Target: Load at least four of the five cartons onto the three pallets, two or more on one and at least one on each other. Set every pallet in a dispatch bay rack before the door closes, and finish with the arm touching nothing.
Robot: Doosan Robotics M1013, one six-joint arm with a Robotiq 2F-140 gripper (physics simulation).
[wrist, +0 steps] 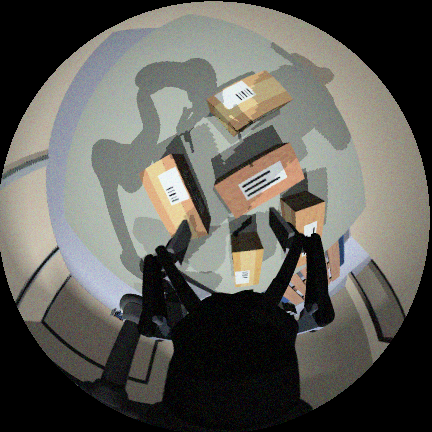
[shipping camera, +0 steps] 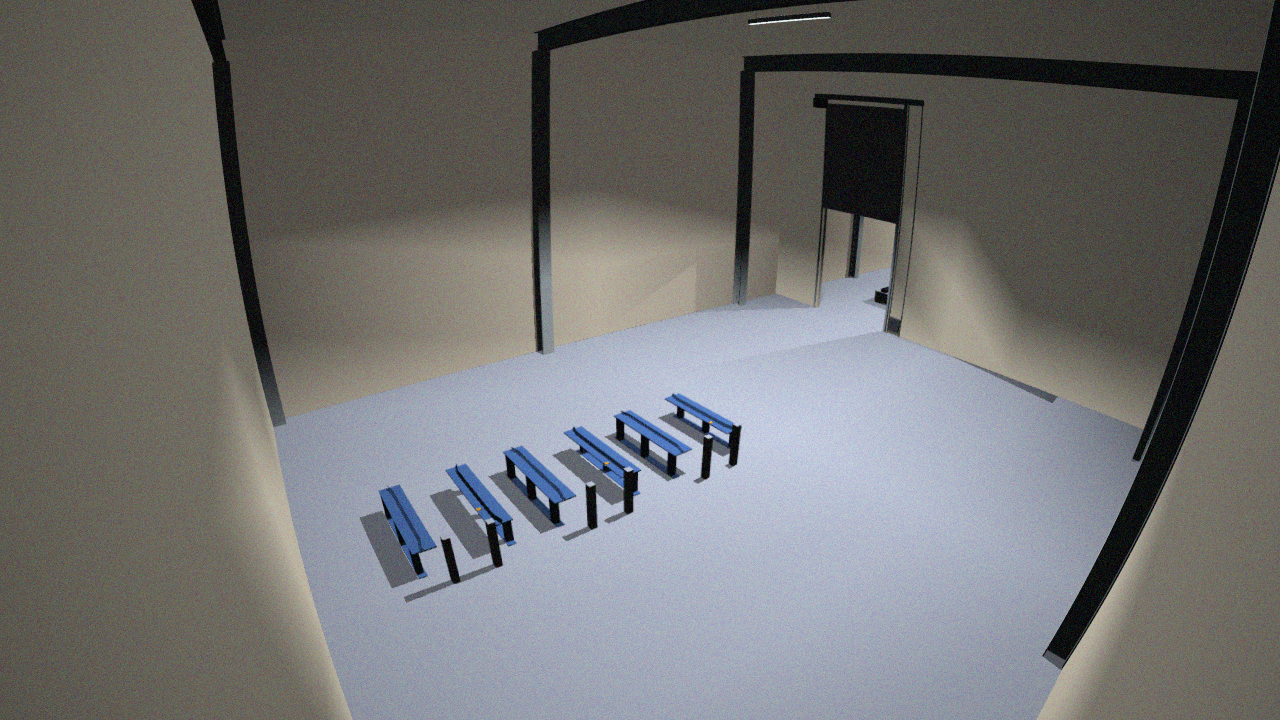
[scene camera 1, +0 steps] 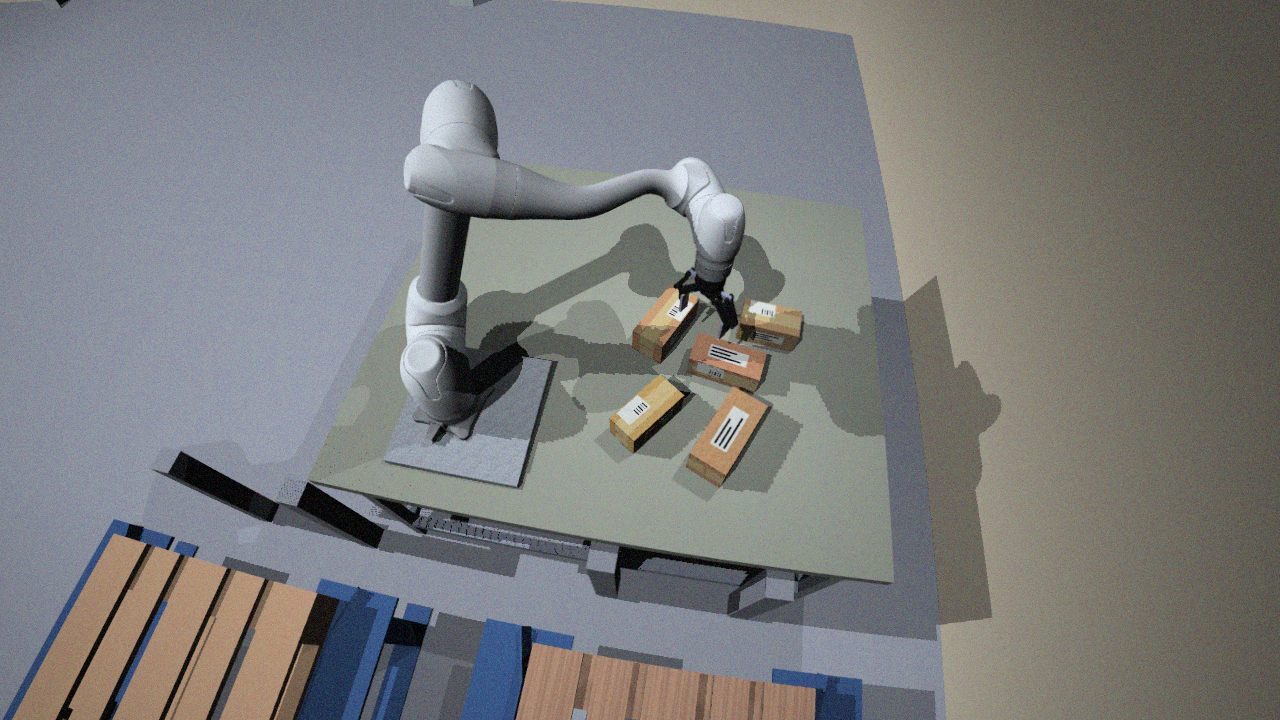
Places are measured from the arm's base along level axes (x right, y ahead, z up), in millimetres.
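Pixels of known places: gripper, fingertip midpoint: [wrist: 228, 221] [scene camera 1: 701, 322]; arm's base, link origin: [wrist: 177, 298] [scene camera 1: 454, 403].
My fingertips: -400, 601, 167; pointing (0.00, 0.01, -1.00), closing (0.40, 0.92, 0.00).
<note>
For each thing: its middle in the pictures, then the offset to it from my fingertips, as dx, dy, dz. Level surfaces: height alone.
- back left carton, body centre: [wrist: 177, 197] [scene camera 1: 665, 323] -65, -115, -145
- back right carton, body centre: [wrist: 249, 101] [scene camera 1: 768, 324] -177, +191, -150
- reddish middle carton, body centre: [wrist: 258, 177] [scene camera 1: 726, 363] +7, +98, -150
- front left yellow carton, body centre: [scene camera 1: 646, 413] [wrist: 245, 261] +248, -69, -145
- front right carton, body centre: [scene camera 1: 726, 436] [wrist: 301, 231] +241, +158, -140
- table, surface height: dz -191
My gripper [scene camera 1: 705, 315] [wrist: 228, 221] is open and empty above the cartons at the back of the table. Its fingers point down; their exact height is unclear. The back left carton [scene camera 1: 657, 329] [wrist: 172, 192], back right carton [scene camera 1: 776, 320] [wrist: 255, 102], reddish middle carton [scene camera 1: 727, 360] [wrist: 260, 182], front left yellow carton [scene camera 1: 646, 412] [wrist: 247, 260] and front right carton [scene camera 1: 727, 436] [wrist: 302, 210] lie on the table [scene camera 1: 805, 528]. A slatted pallet [scene camera 1: 186, 617] is at the lower left in the scene view, a second pallet [scene camera 1: 689, 698] at the bottom edge. A third does not show.
The robot base stands on a grey plate [scene camera 1: 501, 447]. Blue supports [scene camera 1: 349, 649] [scene camera 1: 496, 671] stand by the pallets. In the shipping view, blue racks [shipping camera: 538, 474] hold no pallets, dark posts [shipping camera: 590, 507] stand before them, and the door [shipping camera: 863, 161] is partly raised, with a dark object [shipping camera: 881, 295] beyond.
</note>
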